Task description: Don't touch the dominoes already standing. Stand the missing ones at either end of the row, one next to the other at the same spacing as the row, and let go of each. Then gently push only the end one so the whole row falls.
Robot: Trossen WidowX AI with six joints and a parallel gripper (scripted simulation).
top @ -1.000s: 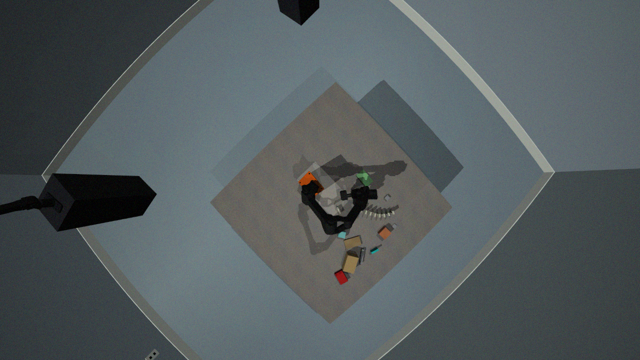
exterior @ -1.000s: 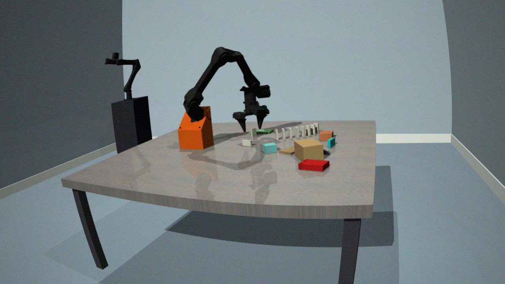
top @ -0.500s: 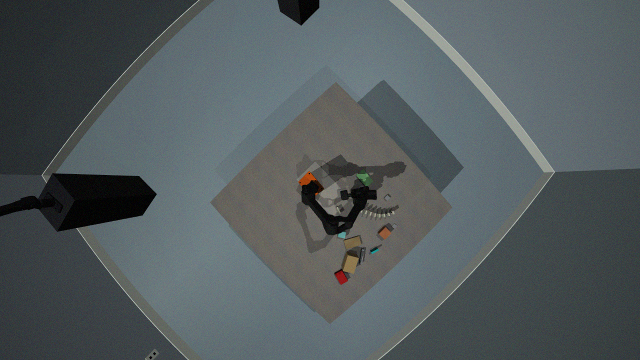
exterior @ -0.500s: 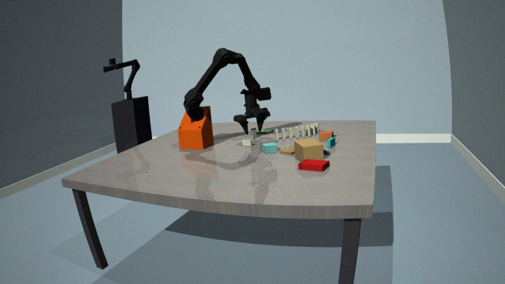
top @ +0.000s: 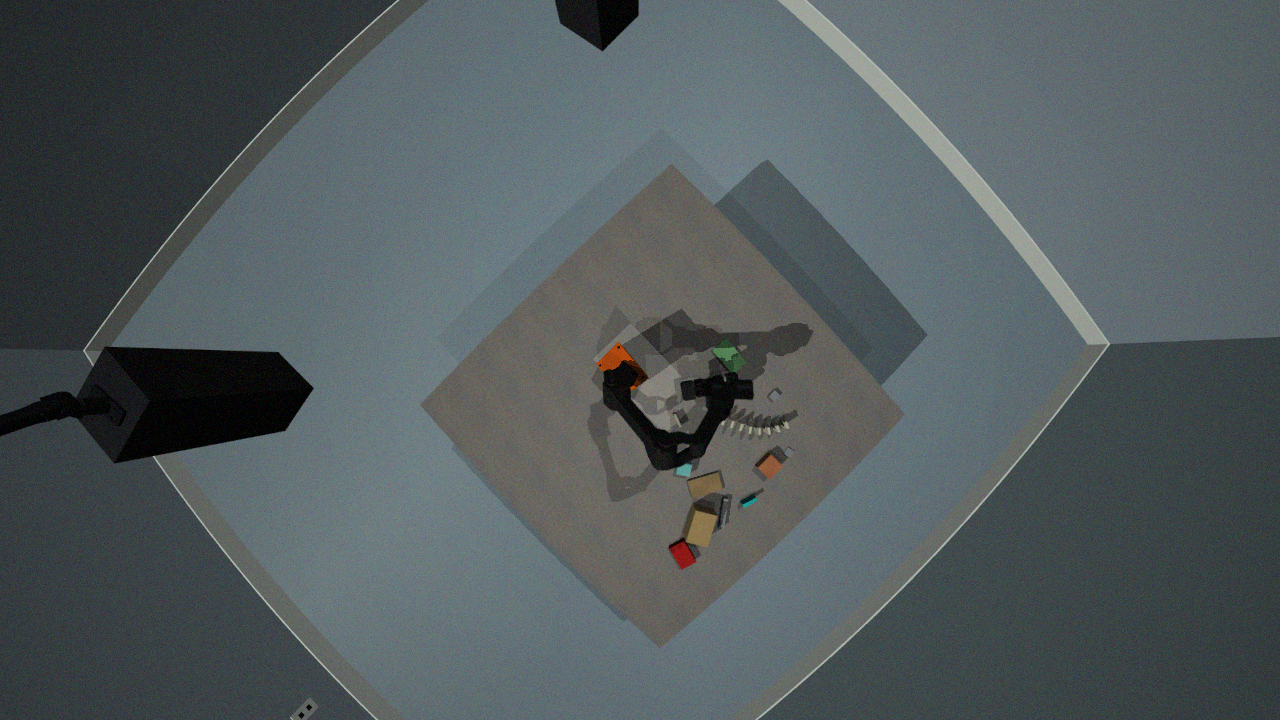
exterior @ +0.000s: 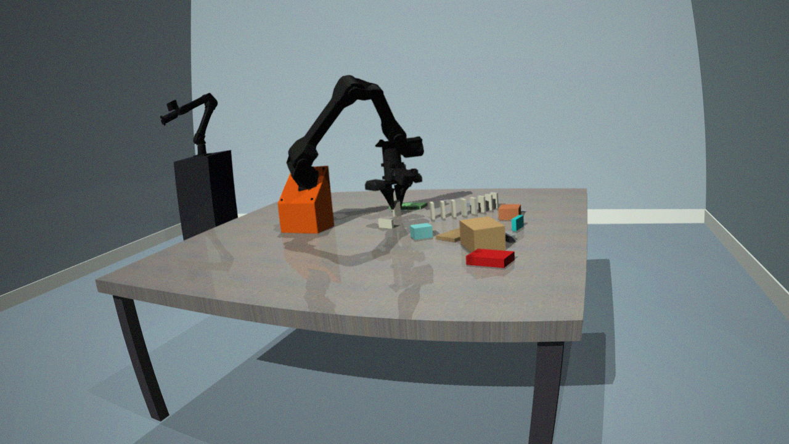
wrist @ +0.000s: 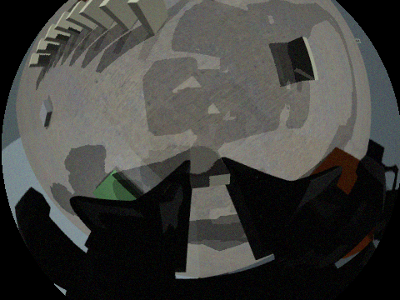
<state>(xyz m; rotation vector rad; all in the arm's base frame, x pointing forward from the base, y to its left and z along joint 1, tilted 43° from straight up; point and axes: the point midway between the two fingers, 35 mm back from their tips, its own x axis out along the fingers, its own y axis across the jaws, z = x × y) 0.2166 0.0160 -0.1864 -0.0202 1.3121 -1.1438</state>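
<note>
Right now the flat green block is 1 cm ahead of my gripper tip, 13 cm to the left of it and 2 cm below it. From my gripper tip the other things lie so: orange block (37 cm ahead, 8 cm to the right, 1 cm below); cyan block (13 cm ahead, 28 cm to the right, 1 cm below); flat tan slab (24 cm ahead, 28 cm to the right, 2 cm below).
</note>
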